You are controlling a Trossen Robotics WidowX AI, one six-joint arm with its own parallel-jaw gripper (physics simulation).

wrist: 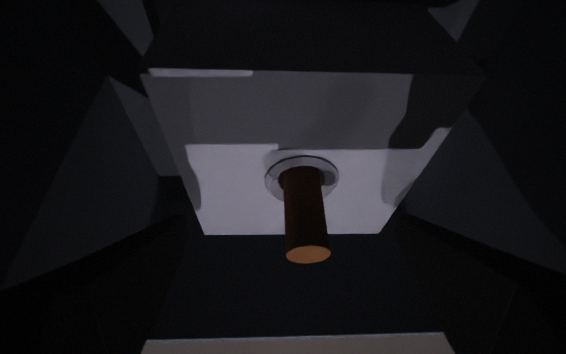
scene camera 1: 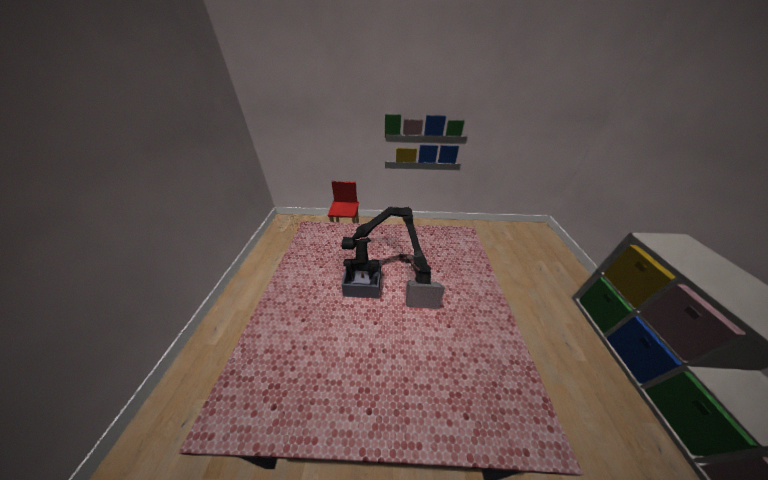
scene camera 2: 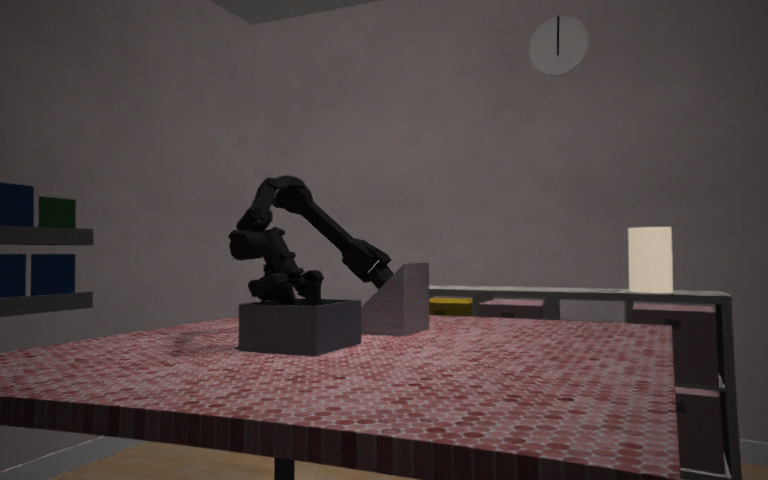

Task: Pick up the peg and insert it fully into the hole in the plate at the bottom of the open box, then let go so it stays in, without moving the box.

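Frame: origin at the arm's base, x ahead, y left, z up, level; millimetres.
Seen in the pictures: gripper, fingertip midpoint: point(wrist: 292, 224) point(scene camera 1: 361, 278); arm's base at its link origin: point(scene camera 1: 424, 283) point(scene camera 2: 391, 288).
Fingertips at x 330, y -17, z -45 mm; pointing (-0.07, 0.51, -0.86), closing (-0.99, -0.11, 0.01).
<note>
Pixels of each thing's top centre, then the offset from my fingertips to it. "spot": a spot on its surface instead. Level surfaces: height alone.
- brown peg at its top centre: point(wrist: 308, 255) dx -1, dy -18, dz +21 mm
- round hole at a spot on its surface: point(wrist: 330, 177) spot: dx -10, dy -24, dz -7 mm
- pale plate at its top centre: point(wrist: 301, 186) point(scene camera 1: 362, 276) dx -1, dy -18, dz -6 mm
- open dark grey-blue box at its top centre: point(wrist: 311, 288) point(scene camera 2: 302, 302) point(scene camera 1: 362, 272) dx -1, dy -18, dz +31 mm
- red patterned table top at its surface level: dz -67 mm
The brown peg point(wrist: 306, 212) with its lighter orange end stands in the round hole point(wrist: 330, 177) of the pale plate point(wrist: 227, 200) point(scene camera 1: 357, 280). Its upper part sticks up above the plate; its lower end is hidden in the hole, and its depth cannot be told. The plate lies at the bottom of the open dark grey-blue box point(scene camera 1: 362, 291) point(scene camera 2: 276, 330). My gripper point(wrist: 292, 224) point(scene camera 1: 362, 271) reaches down into the box. It is open, with its dark fingers apart on either side of the peg and not touching it. In scene camera 2 the box wall hides the fingertips and the peg.
A grey wedge-shaped block point(scene camera 1: 424, 295) point(scene camera 2: 403, 302) stands beside the box at the arm's base, to the right in scene camera 1. The box walls rise close around the gripper. Both stand on the red patterned table top point(scene camera 1: 373, 367) point(scene camera 2: 481, 384).
</note>
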